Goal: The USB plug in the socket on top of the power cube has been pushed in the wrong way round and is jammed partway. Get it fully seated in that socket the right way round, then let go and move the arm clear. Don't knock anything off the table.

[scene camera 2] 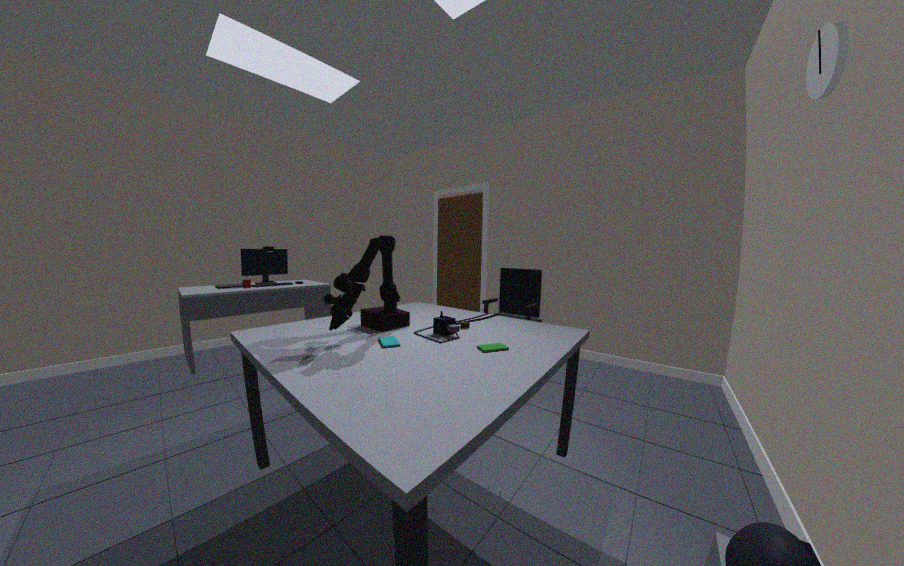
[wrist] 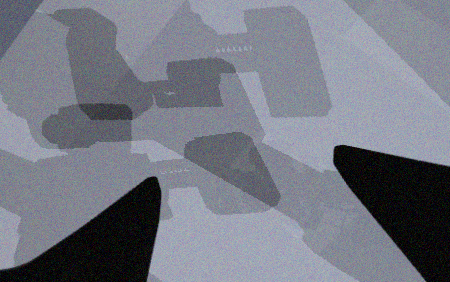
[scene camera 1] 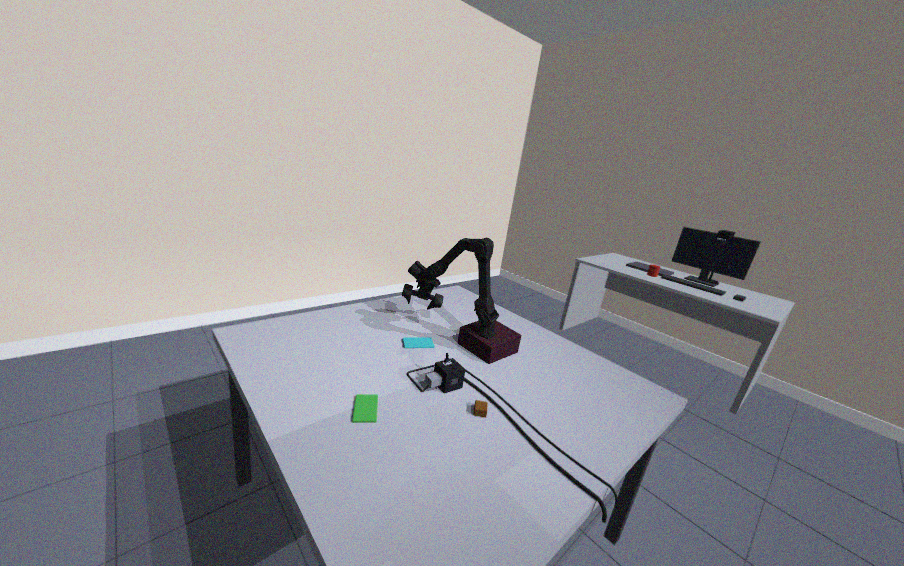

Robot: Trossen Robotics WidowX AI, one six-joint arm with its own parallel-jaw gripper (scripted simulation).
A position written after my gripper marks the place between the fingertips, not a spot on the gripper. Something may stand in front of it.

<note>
My gripper (wrist: pixel 247 169) is open, holding nothing. Also in view: a black power cube (scene camera 1: pixel 453 374).
</note>
